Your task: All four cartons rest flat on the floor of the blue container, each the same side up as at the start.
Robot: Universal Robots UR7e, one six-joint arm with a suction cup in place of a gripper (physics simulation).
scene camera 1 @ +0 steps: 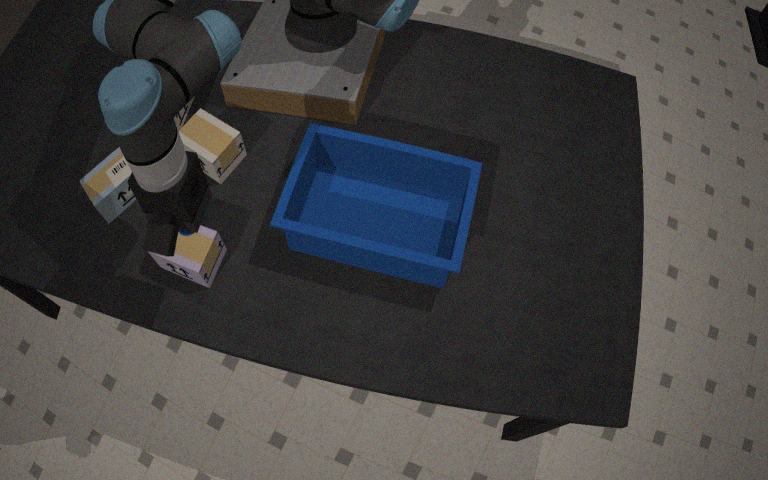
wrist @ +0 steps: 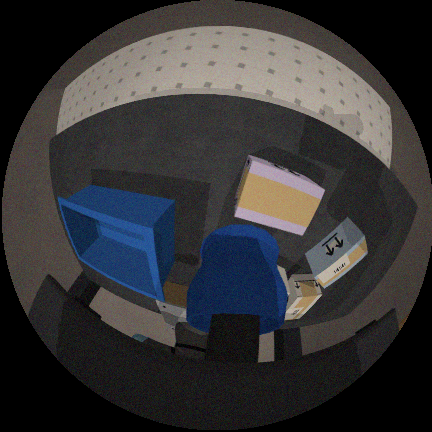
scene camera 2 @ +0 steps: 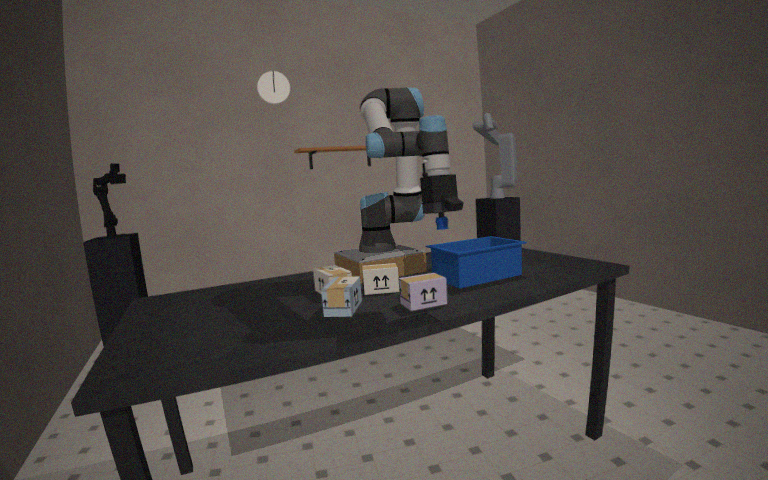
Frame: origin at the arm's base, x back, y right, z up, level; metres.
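Seen in the pictures: end effector, tool point: (wrist: 239, 256) (scene camera 2: 442, 228); arm's base, origin of the base link: (scene camera 1: 321, 28) (wrist: 195, 329) (scene camera 2: 377, 249).
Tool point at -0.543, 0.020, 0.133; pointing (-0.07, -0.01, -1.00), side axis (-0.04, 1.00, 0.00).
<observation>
Offsets run from my tool point to a thing's top centre, as dx, dy, dz. Level surfaces: height alone.
The lilac carton @[+0.018, +0.064, -0.136] (scene camera 1: 195, 251) (scene camera 2: 423, 294) (wrist: 280, 200) stands on the table left of the blue container @[+0.170, -0.245, -0.094] (scene camera 1: 365, 245) (scene camera 2: 487, 266) (wrist: 125, 205). My suction gripper (scene camera 1: 186, 230) (scene camera 2: 441, 223) (wrist: 235, 275) is off and holds nothing; it hangs well above the table, between the cartons and the container in scene camera 2. A light-blue carton @[+0.115, +0.275, -0.136] (scene camera 1: 107, 195) (scene camera 2: 339, 300) (wrist: 337, 252), a cream carton @[+0.231, +0.106, -0.134] (scene camera 1: 212, 135) (scene camera 2: 380, 279) and another cream carton @[+0.298, +0.252, -0.134] (scene camera 1: 184, 113) (scene camera 2: 325, 280) (wrist: 304, 297), mostly hidden in scene camera 1, also stand on the table outside the container. Arrows on cartons point up in scene camera 2.
The arm's base plinth (scene camera 1: 294, 99) (scene camera 2: 413, 263) stands behind the container. The dark table @[dz -0.214] (scene camera 1: 543, 254) (scene camera 2: 226, 328) carries everything. The arm reaches over the cartons in scene camera 1. A wall shelf (scene camera 2: 334, 149) hangs behind the arm.
</observation>
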